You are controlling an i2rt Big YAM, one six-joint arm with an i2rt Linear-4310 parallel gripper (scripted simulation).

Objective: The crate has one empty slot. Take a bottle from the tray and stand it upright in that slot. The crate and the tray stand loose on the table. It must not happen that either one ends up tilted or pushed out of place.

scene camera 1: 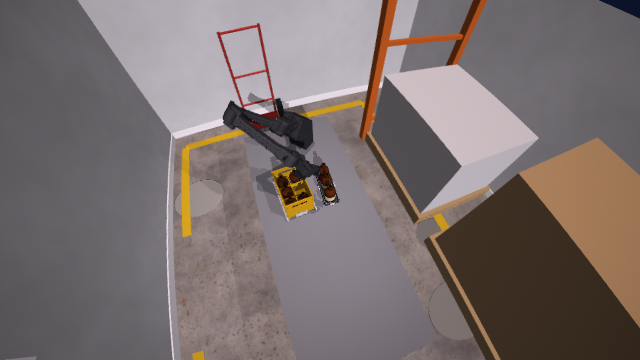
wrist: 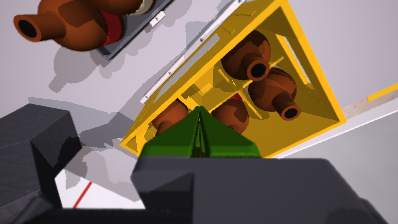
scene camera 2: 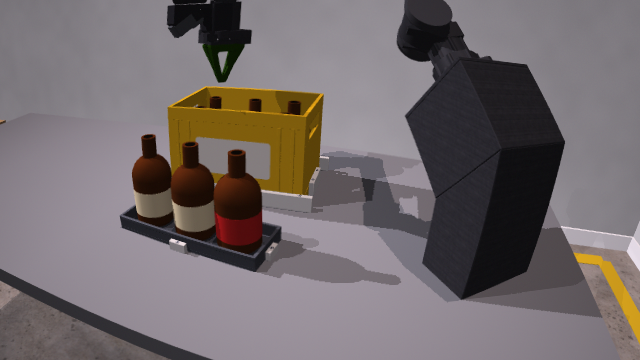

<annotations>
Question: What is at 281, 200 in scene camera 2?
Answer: A white strip.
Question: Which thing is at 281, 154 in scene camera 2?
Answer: A yellow crate.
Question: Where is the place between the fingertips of my gripper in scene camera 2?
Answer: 221, 82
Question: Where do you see a yellow crate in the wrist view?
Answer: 201, 80
</annotations>
